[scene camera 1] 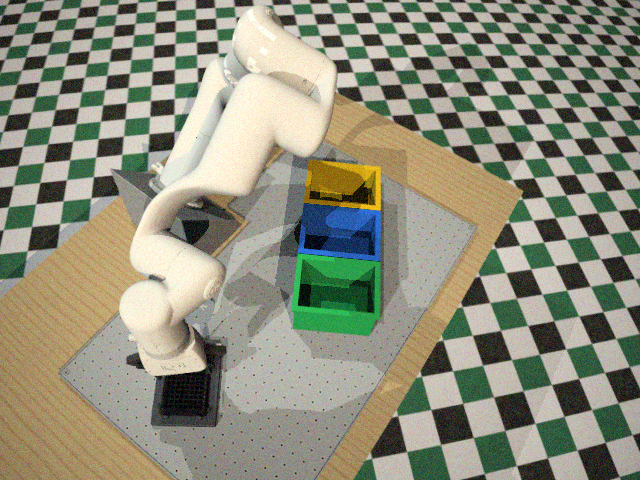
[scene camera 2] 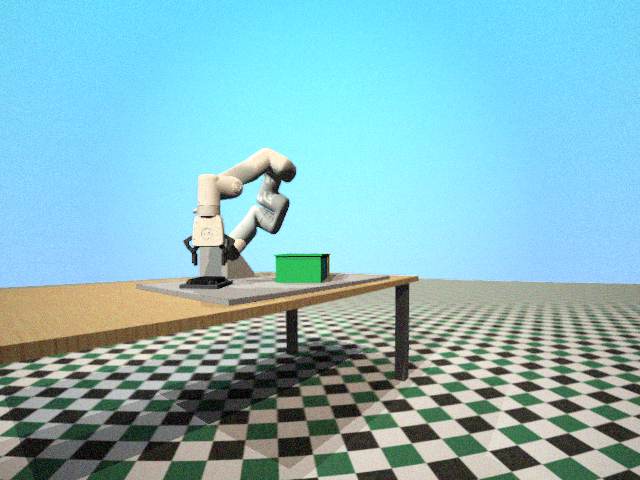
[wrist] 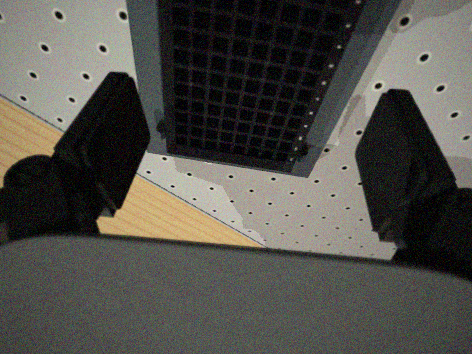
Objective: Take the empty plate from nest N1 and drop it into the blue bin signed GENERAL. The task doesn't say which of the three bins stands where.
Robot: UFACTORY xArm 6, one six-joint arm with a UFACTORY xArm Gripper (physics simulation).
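Frame: origin at the arm's base, x ahead, y left, z up, level; metres.
Where they show: gripper, fingertip midpoint: (scene camera 1: pixel 184 369) (scene camera 2: pixel 209 265) (wrist: pixel 253 114).
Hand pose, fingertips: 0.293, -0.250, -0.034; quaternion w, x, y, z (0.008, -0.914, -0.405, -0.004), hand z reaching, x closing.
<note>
Each offset is from my fingertips to the top centre of the thing, as dx, dy, dz. "spot": to the spot under its first point. Level surfaces: height alone.
A black gridded plate {+0.002, -0.009, -0.039} (scene camera 1: pixel 185 393) (scene camera 2: pixel 206 280) (wrist: pixel 250 75) sits in a dark grey nest {+0.002, -0.009, -0.044} (scene camera 1: pixel 186 421) (wrist: pixel 347 65) on the perforated mat. No nest label is readable. My gripper (scene camera 1: pixel 176 364) (scene camera 2: pixel 209 262) (wrist: pixel 253 114) is open and empty, pointing down. It hangs above the plate, with one finger to each side of it in the wrist view. In scene camera 1 the hand covers the far end of the nest. The blue bin {+0.038, +0.416, +0.034} (scene camera 1: pixel 341 219) stands in the middle of a row of three; its sign does not show.
A green bin (scene camera 1: pixel 333 320) (scene camera 2: pixel 299 268) adjoins the blue bin on the side nearer scene camera 1. A yellow bin {spot: -0.079, +0.558, +0.001} (scene camera 1: pixel 336 175) adjoins it on the far side. The grey perforated mat {dz -0.065} (scene camera 1: pixel 289 382) lies on the wooden table {dz -0.078} (scene camera 1: pixel 496 196).
</note>
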